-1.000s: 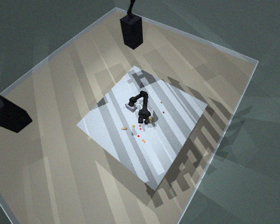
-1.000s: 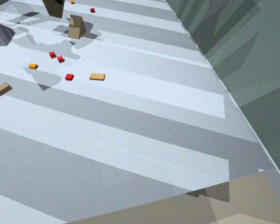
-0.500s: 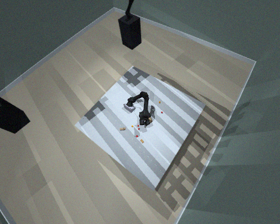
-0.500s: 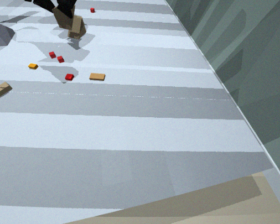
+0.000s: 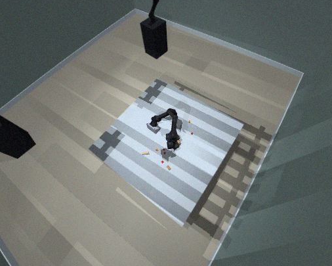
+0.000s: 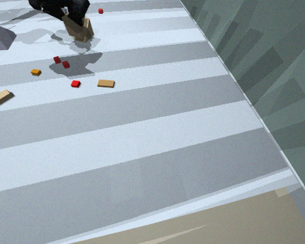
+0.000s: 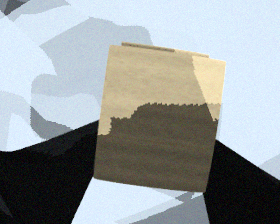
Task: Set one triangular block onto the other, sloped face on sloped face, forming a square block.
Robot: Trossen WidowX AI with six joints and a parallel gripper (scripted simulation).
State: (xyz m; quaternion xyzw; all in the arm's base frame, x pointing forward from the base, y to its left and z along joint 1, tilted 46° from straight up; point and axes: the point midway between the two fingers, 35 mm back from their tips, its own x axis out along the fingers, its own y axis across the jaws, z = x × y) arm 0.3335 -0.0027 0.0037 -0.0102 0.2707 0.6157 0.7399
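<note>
My gripper tip is now 10 mm to the left of the wooden triangular block and 10 mm below it. From my gripper tip the other things lie so: pale bar (300 mm to the right, 180 mm behind, 50 mm below); flat tan piece (240 mm to the right, 120 mm ahead, 60 mm below).
</note>
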